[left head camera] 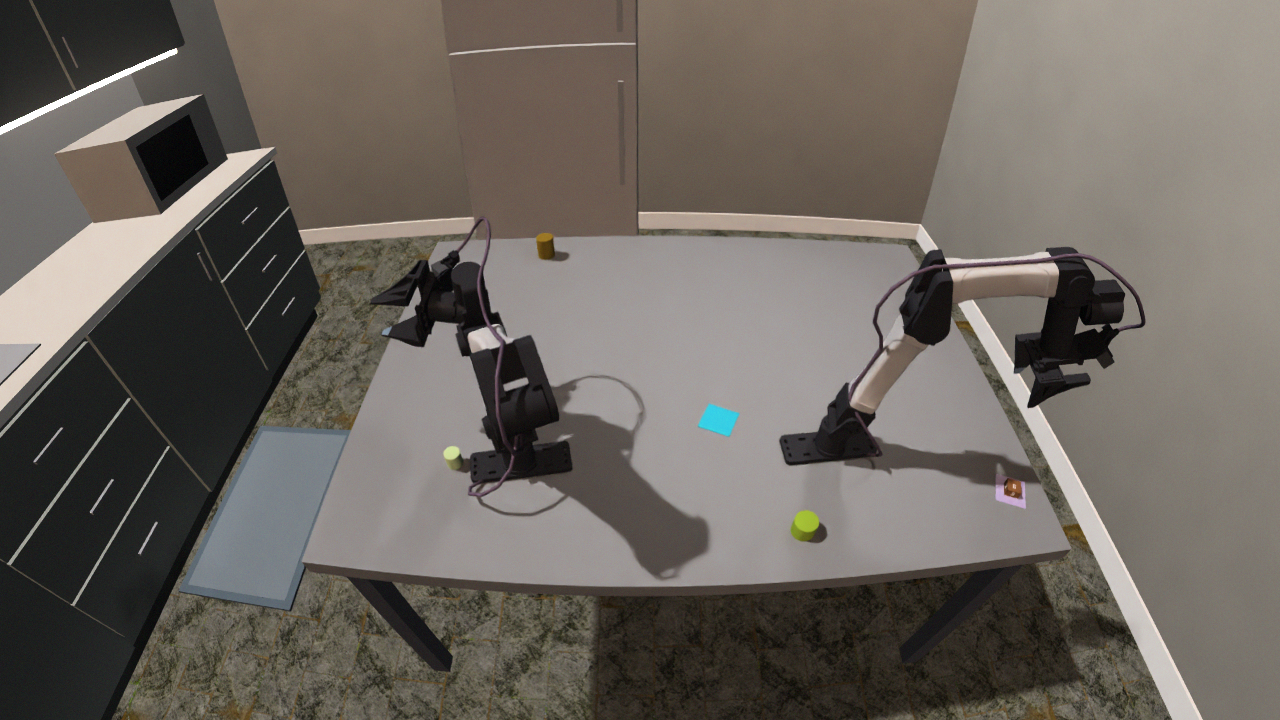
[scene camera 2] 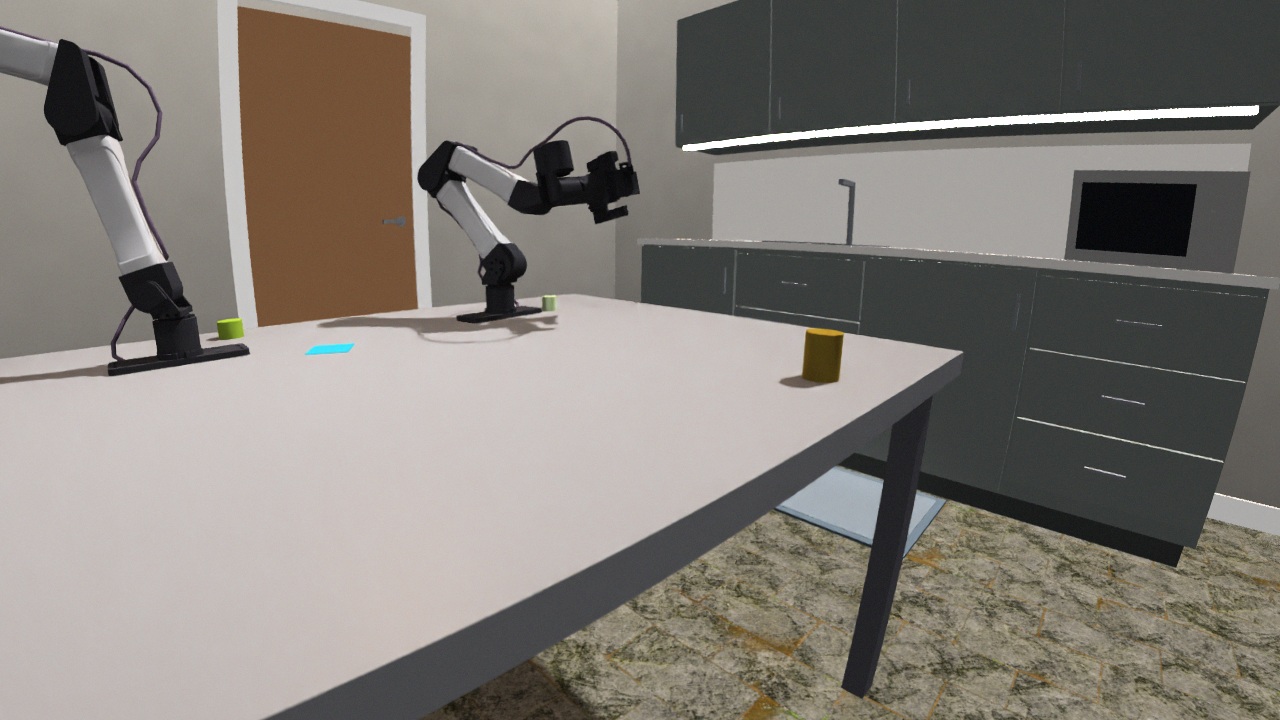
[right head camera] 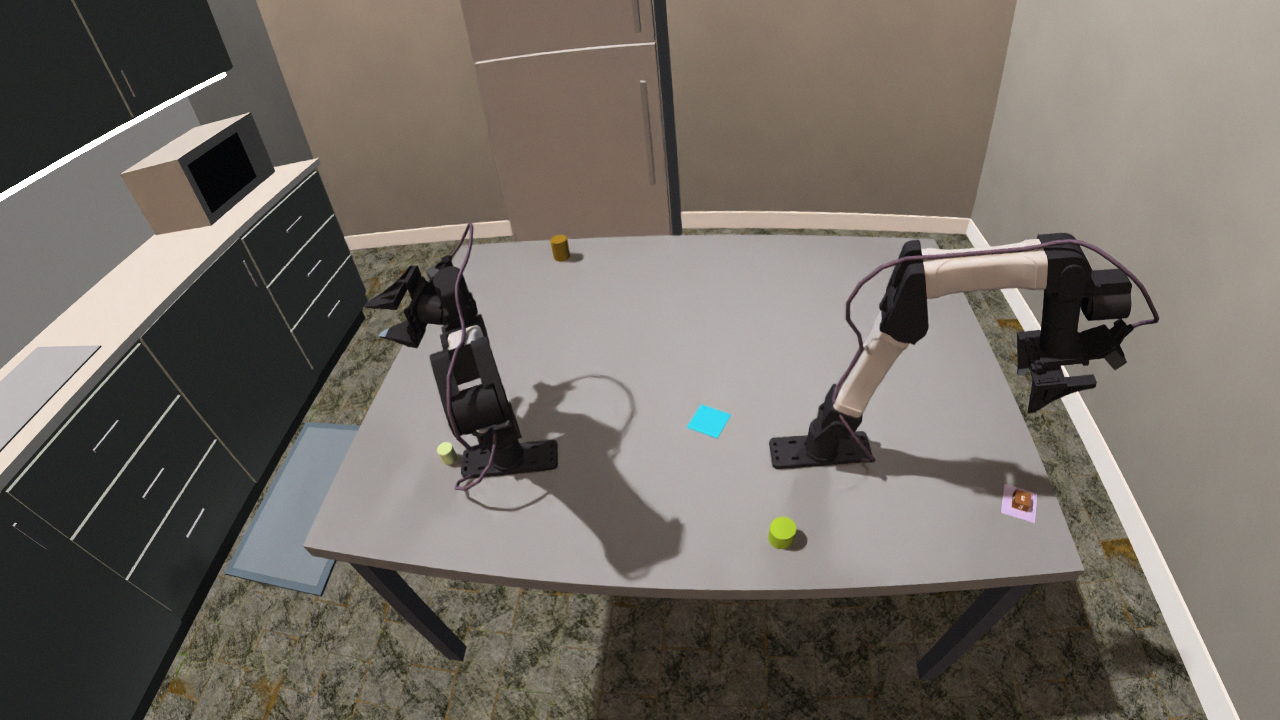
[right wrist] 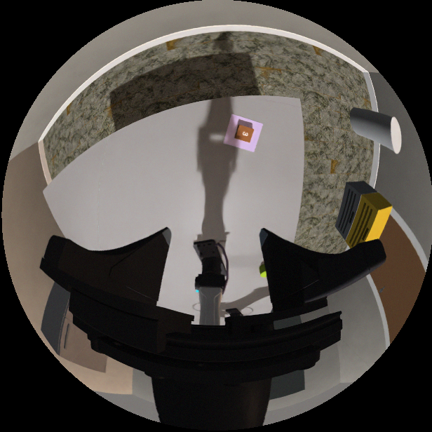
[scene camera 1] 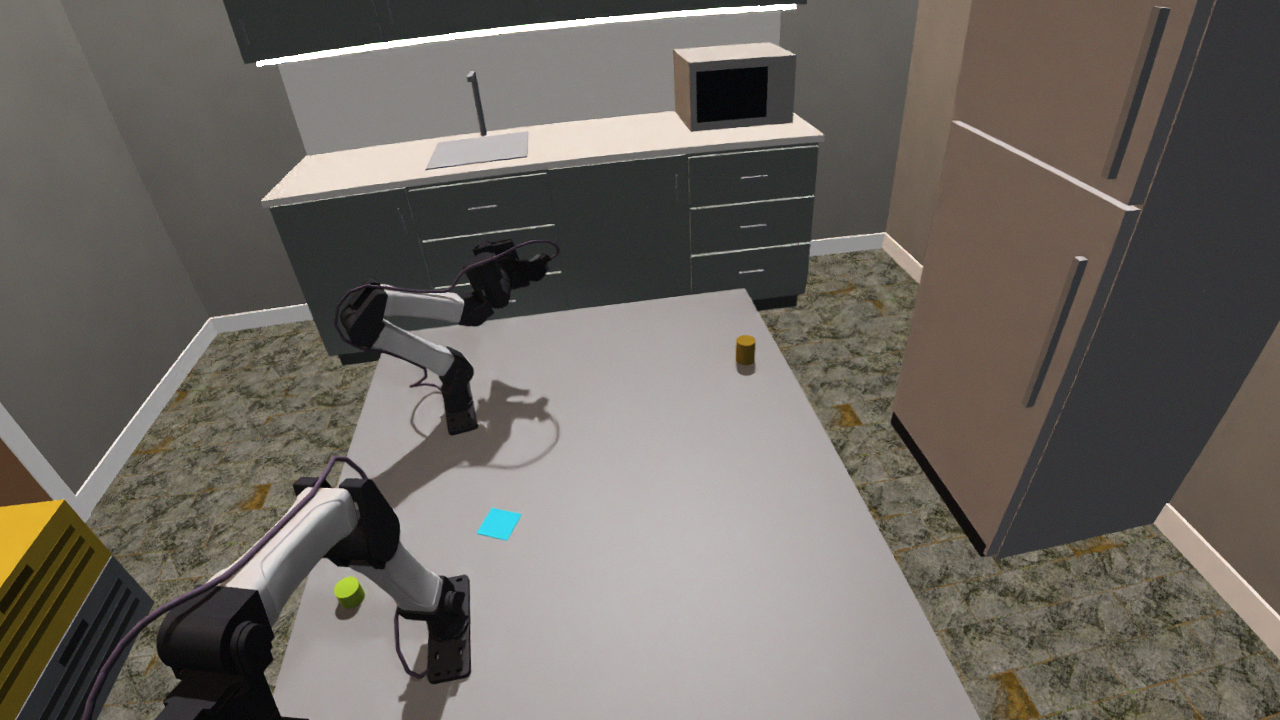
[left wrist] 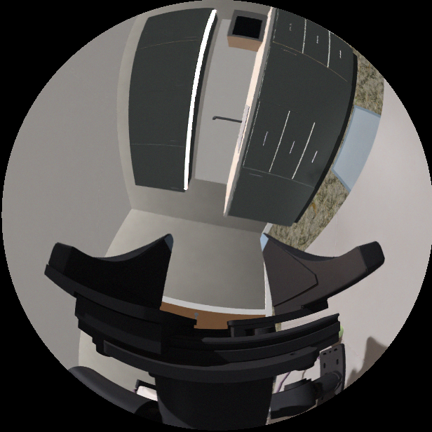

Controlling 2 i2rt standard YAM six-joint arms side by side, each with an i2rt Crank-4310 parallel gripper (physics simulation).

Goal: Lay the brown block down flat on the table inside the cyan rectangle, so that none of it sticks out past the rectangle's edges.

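Frame: origin at the left arm's base, x left, y back, z up, level; millimetres.
Seen in the pictures: left gripper, between the fingertips: (left head camera: 376,317) (right head camera: 372,319); right gripper, between the fingertips: (left head camera: 1023,390) (right head camera: 1025,393); left arm's base, origin of its link: (left head camera: 520,463) (scene camera 2: 500,316) (right head camera: 509,460) (scene camera 1: 459,407); right arm's base, origin of its link: (left head camera: 828,447) (scene camera 2: 181,361) (right head camera: 820,451) (scene camera 1: 450,627).
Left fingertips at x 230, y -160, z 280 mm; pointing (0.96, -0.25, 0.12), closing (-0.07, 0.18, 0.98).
Observation:
Pixels of each thing's top centre, then the offset from my left fingertips to it. "*": a spot on its surface instead.
- brown block, centre of its top: (right head camera: 1023,497) (left head camera: 1014,485) dx -1198, dy +459, dz -261 mm
- light purple square, a spot on its surface: (right head camera: 1011,511) (left head camera: 1004,498) * dx -1172, dy +472, dz -280 mm
- cyan rectangle, a spot on its surface: (scene camera 2: 330,349) (right head camera: 710,418) (left head camera: 719,417) (scene camera 1: 502,523) * dx -642, dy +116, dz -279 mm
- lime cylinder, centre of its top: (right head camera: 783,528) (left head camera: 806,521) (scene camera 1: 346,587) (scene camera 2: 229,320) dx -717, dy +416, dz -247 mm
- pale green cylinder, centre of its top: (left head camera: 451,452) (right head camera: 444,448) (scene camera 2: 549,296) dx -97, dy +139, dz -247 mm
- orange-brown cylinder, centre of its top: (scene camera 2: 824,331) (scene camera 1: 745,340) (left head camera: 544,237) (right head camera: 558,239) dx -335, dy -572, dz -219 mm
The brown block (left head camera: 1013,488) (right head camera: 1022,500) (right wrist: 245,133) sits on a light purple square (left head camera: 1004,499) (right head camera: 1011,511) (right wrist: 252,144) near the table's front right corner in the head views. Its top shows a white 3 in the right wrist view. The cyan rectangle (left head camera: 718,420) (right head camera: 708,420) (scene camera 1: 499,523) (scene camera 2: 330,349) lies between the arm bases, with no block on it. My right gripper (left head camera: 1024,385) (right head camera: 1027,390) (right wrist: 214,230) is open and empty, high above the table's right side, away from the block. My left gripper (left head camera: 380,317) (right head camera: 374,320) (left wrist: 216,236) is open and empty, raised at the far left.
A lime cylinder (left head camera: 805,525) (right head camera: 782,532) (scene camera 1: 349,592) (scene camera 2: 230,328) stands near the front edge. A pale green cylinder (left head camera: 453,458) (right head camera: 446,454) (scene camera 2: 549,303) stands beside the left arm's base. An orange-brown cylinder (left head camera: 546,246) (right head camera: 560,248) (scene camera 1: 745,350) (scene camera 2: 822,355) stands near the back left corner in the head views.

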